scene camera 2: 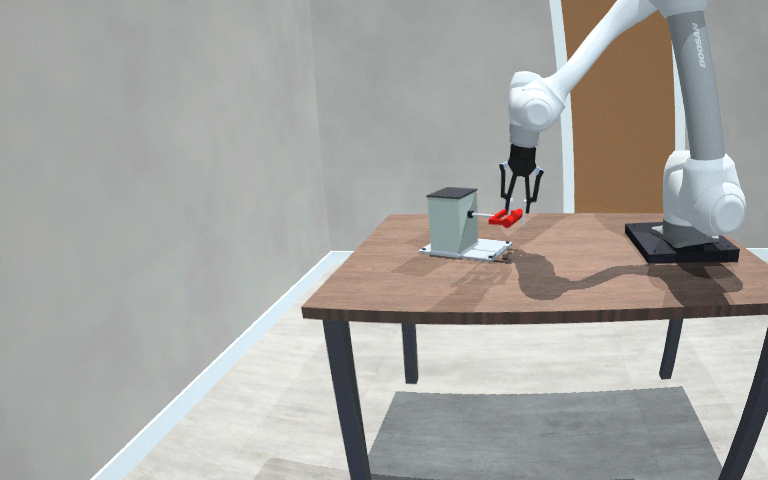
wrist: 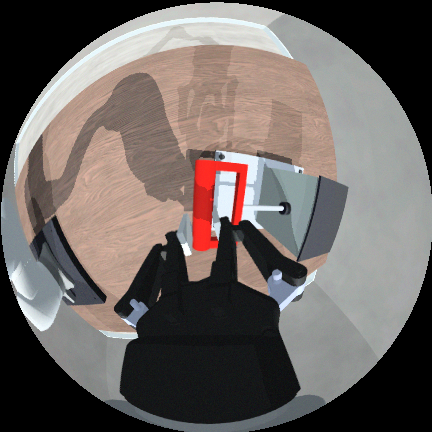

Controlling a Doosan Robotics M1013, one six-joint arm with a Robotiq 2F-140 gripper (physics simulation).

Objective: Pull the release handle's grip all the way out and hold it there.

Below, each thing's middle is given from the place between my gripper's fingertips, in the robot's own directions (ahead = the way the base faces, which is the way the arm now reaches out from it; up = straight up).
Scene:
My gripper is now 14 cm short of the base plate (scene camera 2: pixel 484 250), 6 cm to the left of it and 8 cm above it.

